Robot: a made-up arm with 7 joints. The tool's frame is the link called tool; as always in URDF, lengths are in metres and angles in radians.
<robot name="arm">
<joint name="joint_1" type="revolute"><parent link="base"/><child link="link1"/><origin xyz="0.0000 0.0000 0.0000" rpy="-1.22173 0.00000 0.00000"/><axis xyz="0 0 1"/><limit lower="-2.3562" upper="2.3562" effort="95" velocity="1.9"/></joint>
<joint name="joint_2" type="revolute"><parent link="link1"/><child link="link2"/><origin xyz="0.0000 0.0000 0.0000" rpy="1.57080 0.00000 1.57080"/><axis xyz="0 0 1"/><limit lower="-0.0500" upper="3.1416" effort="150" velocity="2.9"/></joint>
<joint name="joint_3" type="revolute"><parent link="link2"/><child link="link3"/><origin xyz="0.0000 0.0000 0.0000" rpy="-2.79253 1.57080 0.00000"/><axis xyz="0 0 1"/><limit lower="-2.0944" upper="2.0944" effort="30" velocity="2.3"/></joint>
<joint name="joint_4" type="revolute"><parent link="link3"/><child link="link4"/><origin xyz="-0.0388 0.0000 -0.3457" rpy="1.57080 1.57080 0.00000"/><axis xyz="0 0 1"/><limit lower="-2.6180" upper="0.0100" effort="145" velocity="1.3"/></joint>
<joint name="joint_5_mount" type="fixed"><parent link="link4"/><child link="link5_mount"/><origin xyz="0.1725 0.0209 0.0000" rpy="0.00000 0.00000 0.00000"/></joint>
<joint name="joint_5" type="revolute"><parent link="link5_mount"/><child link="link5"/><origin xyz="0.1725 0.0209 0.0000" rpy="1.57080 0.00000 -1.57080"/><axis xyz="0 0 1"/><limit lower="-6.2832" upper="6.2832" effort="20" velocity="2.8"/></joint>
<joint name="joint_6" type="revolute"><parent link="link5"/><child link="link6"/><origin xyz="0.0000 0.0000 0.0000" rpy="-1.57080 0.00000 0.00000"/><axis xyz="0 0 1"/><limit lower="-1.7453" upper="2.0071" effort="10" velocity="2.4"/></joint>
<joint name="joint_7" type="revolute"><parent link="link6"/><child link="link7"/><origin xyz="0.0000 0.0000 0.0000" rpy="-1.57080 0.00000 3.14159"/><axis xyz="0 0 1"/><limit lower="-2.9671" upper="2.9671" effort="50" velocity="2.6"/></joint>
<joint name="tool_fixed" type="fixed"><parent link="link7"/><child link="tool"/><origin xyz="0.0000 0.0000 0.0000" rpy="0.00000 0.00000 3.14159"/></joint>
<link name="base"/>
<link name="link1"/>
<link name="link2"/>
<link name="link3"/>
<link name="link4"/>
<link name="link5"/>
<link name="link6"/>
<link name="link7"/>
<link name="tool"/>
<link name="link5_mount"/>
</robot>
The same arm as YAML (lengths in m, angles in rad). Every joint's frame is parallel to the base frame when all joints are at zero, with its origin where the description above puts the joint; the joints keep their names.
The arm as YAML. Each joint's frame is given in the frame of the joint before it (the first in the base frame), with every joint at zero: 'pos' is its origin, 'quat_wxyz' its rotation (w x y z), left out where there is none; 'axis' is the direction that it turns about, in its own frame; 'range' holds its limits. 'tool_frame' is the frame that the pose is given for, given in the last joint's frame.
length_unit: m
angle_unit: rad
joints:
  - joint: joint_1
    pos: [0.0, 0.0, 0.0]
    axis: [0.0, 0.9397, 0.342]
    range: [-2.3562, 2.3562]
  - joint: joint_2
    pos: [0.0, 0.0, 0.0]
    axis: "+x"
    range: [-0.05, 3.1416]
  - joint: joint_3
    pos: [0.0, 0.0, 0.0]
    axis: "+z"
    range: [-2.0944, 2.0944]
  - joint: joint_4
    pos: [0.0388, 0.0, -0.3457]
    axis: "+y"
    range: [-2.618, 0.01]
  - joint: joint_5
    pos: [-0.0418, 0.0, -0.345]
    axis: "+z"
    range: [-6.2832, 6.2832]
  - joint: joint_6
    pos: [0.0, 0.0, 0.0]
    axis: "+y"
    range: [-1.7453, 2.0071]
  - joint: joint_7
    pos: [0.0, 0.0, 0.0]
    axis: "+z"
    range: [-2.9671, 2.9671]
tool_frame:
  pos: [0.0, 0.0, 0.0]
  quat_wxyz: [1.0, 0.000004, -0.000001, -0.000004]

